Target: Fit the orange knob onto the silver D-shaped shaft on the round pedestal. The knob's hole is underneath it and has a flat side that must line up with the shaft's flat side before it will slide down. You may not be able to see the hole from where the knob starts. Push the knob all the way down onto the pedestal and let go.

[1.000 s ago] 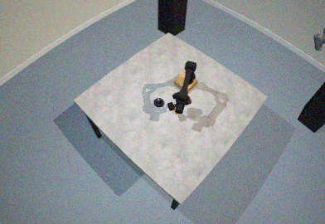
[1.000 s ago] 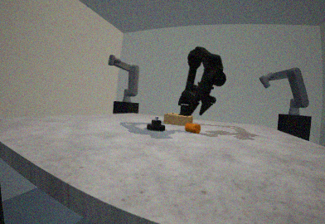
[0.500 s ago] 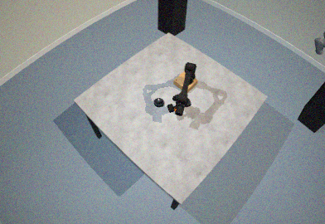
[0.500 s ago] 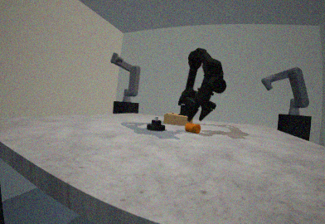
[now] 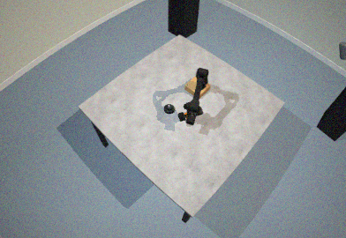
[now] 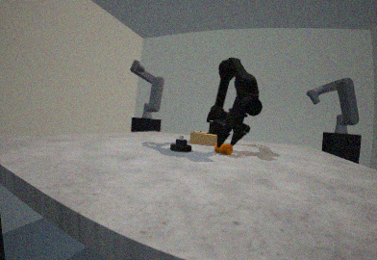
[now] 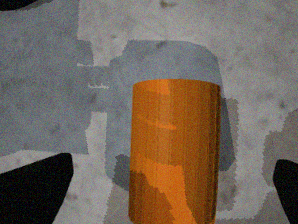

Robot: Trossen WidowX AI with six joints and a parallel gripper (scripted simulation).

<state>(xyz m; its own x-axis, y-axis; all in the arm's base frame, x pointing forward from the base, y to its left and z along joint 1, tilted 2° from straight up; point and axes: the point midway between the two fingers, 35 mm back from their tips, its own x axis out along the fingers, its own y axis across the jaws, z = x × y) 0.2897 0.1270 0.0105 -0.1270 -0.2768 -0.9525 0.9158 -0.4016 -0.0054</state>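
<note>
My gripper tip is 1 cm to the right of the orange knob and 1 cm above it. From my gripper tip the other things lie so: round black pedestal 5 cm ahead, 17 cm to the right.
</note>
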